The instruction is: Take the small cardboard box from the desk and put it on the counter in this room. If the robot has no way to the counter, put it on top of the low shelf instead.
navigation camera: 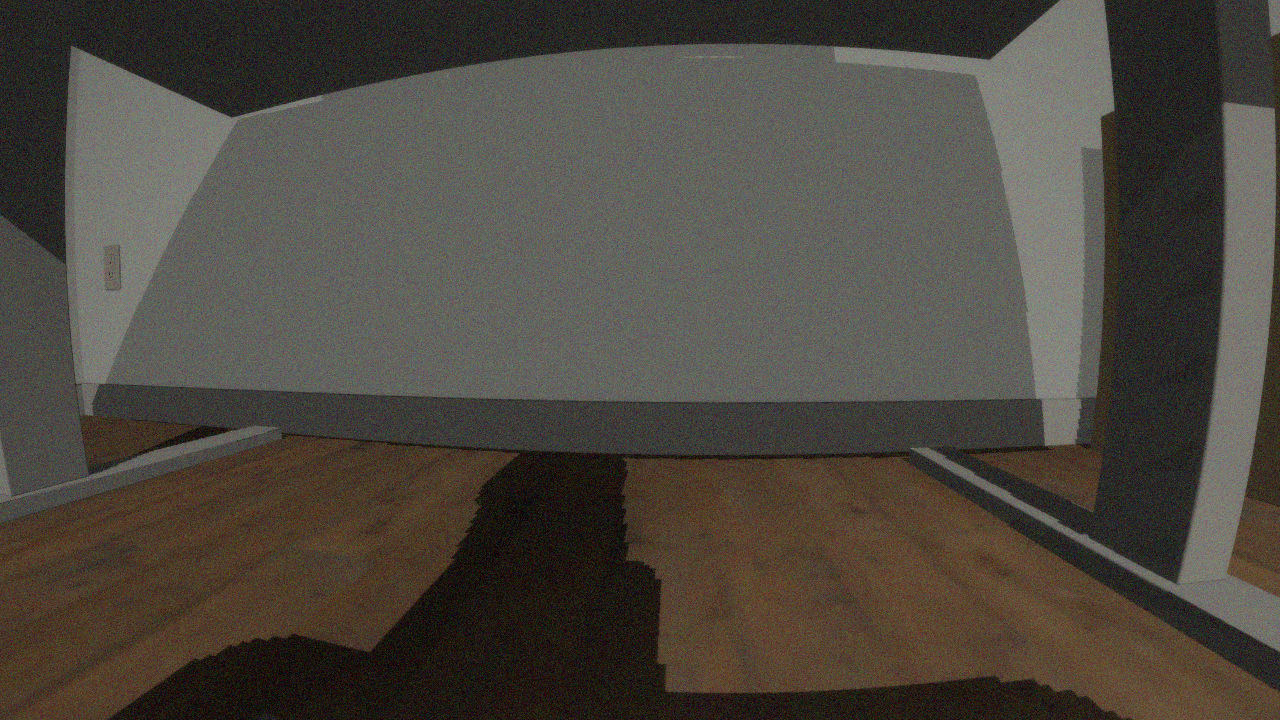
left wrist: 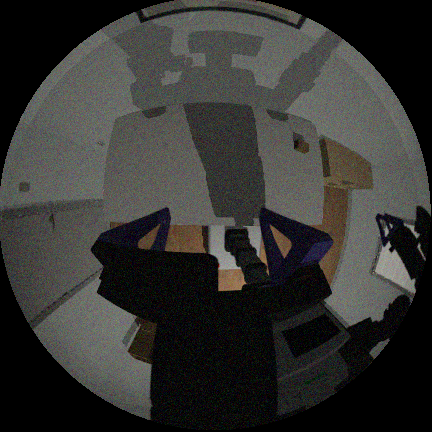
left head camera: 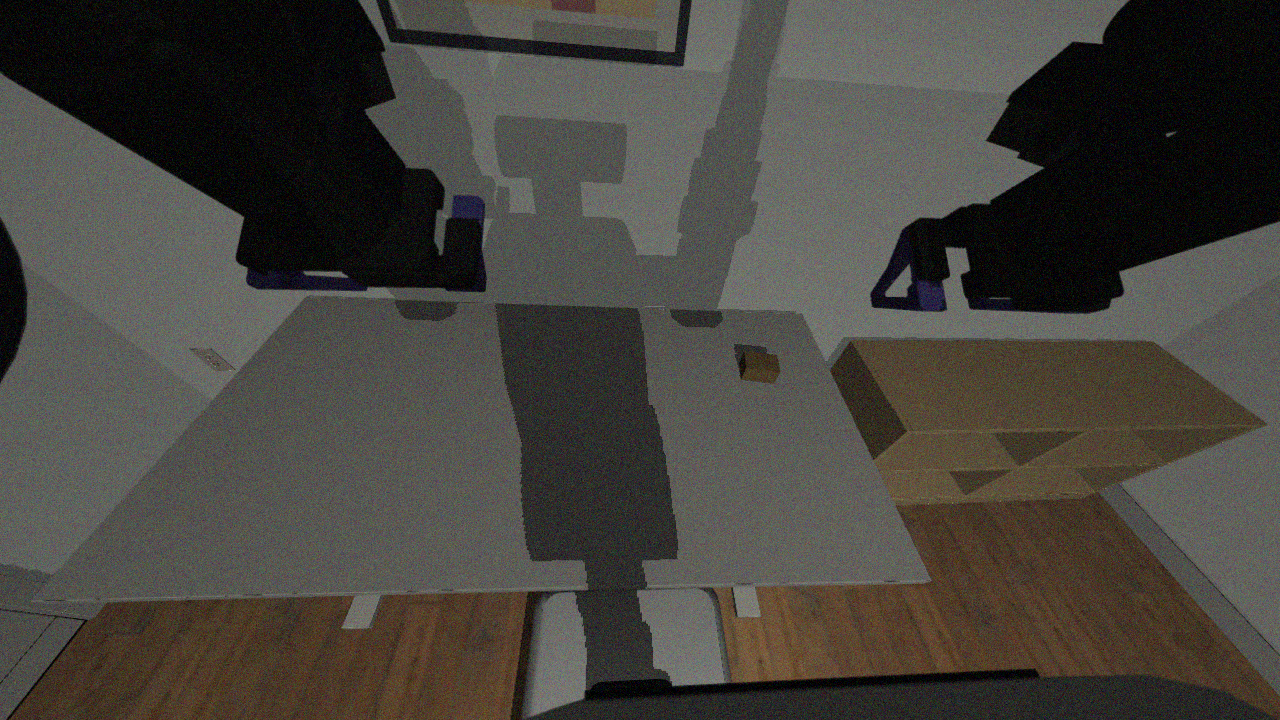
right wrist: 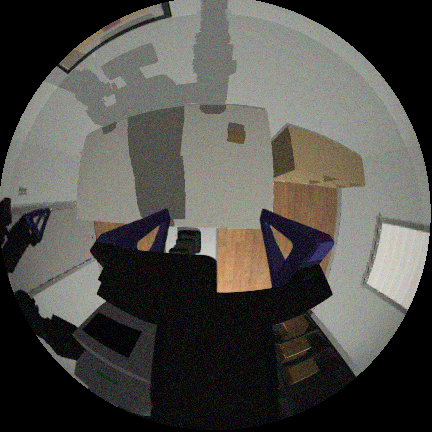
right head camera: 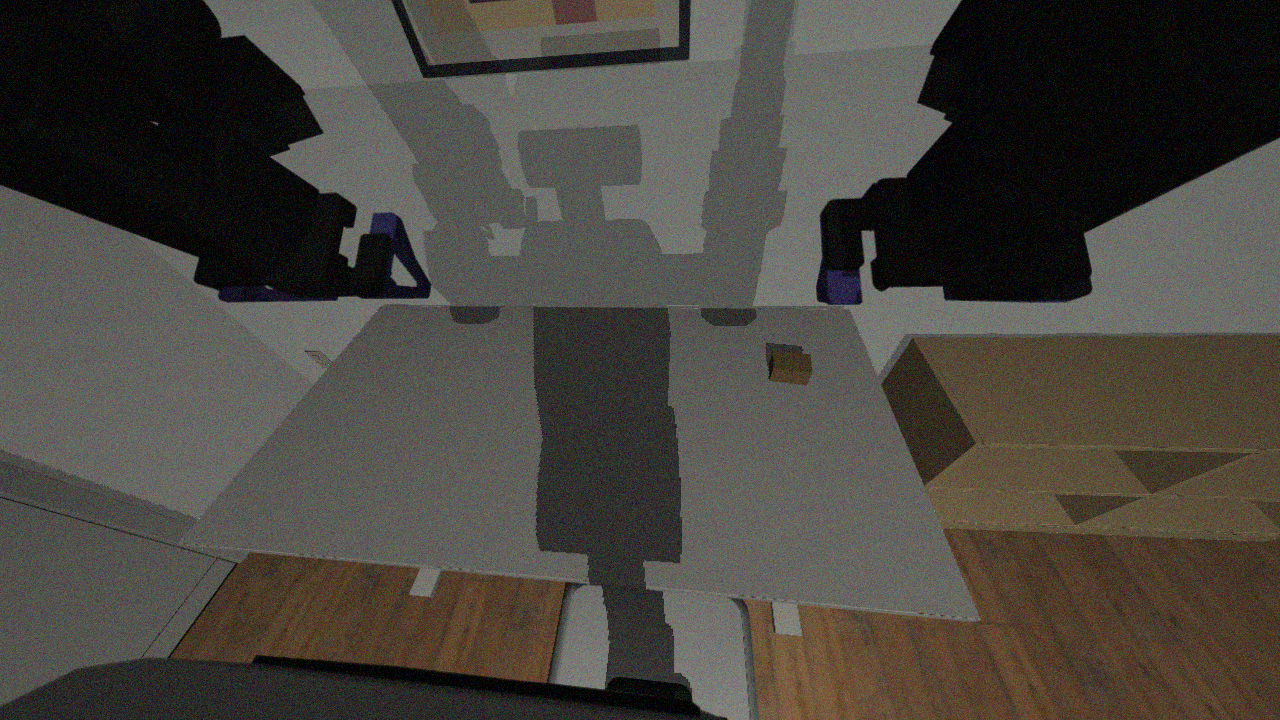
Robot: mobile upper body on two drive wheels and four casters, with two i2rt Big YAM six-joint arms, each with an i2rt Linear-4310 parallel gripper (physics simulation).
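Places are measured from the left arm's base along level axes (x right, y back, z down), in millimetres.
Where they show: left gripper, fingertip midpoint: (left wrist: 214,212) (left head camera: 425,283) (right wrist: 45,209) (right head camera: 382,292); right gripper, fingertip midpoint: (left wrist: 380,214) (left head camera: 921,301) (right wrist: 214,213) (right head camera: 880,292).
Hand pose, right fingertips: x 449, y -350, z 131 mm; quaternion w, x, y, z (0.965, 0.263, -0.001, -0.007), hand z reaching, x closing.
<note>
After its pixels a point has its place.
The small brown cardboard box (left head camera: 760,366) @(x 552, y -707, z 640 mm) (right head camera: 791,367) @(x 556, y -706, z 640 mm) (left wrist: 301,146) @(x 543, y -709, z 640 mm) (right wrist: 236,136) @(x 560, y -709, z 640 mm) sits on the grey desk (left head camera: 313,447) @(x -467, y -501, z 690 mm) (right head camera: 402,429) @(x -401, y -520, z 690 mm) (left wrist: 150,165) @(x -351, y -560, z 690 mm) (right wrist: 225,175) @(x 506, y -500, z 690 mm), near its far right corner. My left gripper (left head camera: 407,284) @(x 4, y -352, z 131 mm) (right head camera: 349,293) (left wrist: 214,212) @(x 4, y -352, z 131 mm) is open and empty, to the left of the box. My right gripper (left head camera: 957,301) (right head camera: 904,295) @(x 449, y -350, z 131 mm) (right wrist: 214,213) @(x 449, y -350, z 131 mm) is open and empty, raised, apart from the box. The low wooden shelf (left head camera: 1038,380) @(x 1581, y -806, z 800 mm) (right head camera: 1118,385) @(x 1443, y -803, z 800 mm) (left wrist: 350,160) @(x 1469, y -856, z 800 mm) (right wrist: 325,155) @(x 1389, y -796, z 800 mm) stands right of the desk. A counter does not show in these views.
A wall with a framed picture (left head camera: 537,44) @(x 13, y -1000, z 67 mm) (right head camera: 554,67) @(x 27, y -1000, z 79 mm) stands behind the desk. My white base (left head camera: 554,644) @(x 28, y -183, z 1150 mm) reaches the desk's near edge. A desk leg (navigation camera: 1163,268) @(x 614, y -604, z 1140 mm) stands at the right in the navigation view. Dark shelving with several boxes (right wrist: 295,349) @(x 1624, y 1596, z 674 mm) shows in the right wrist view.
</note>
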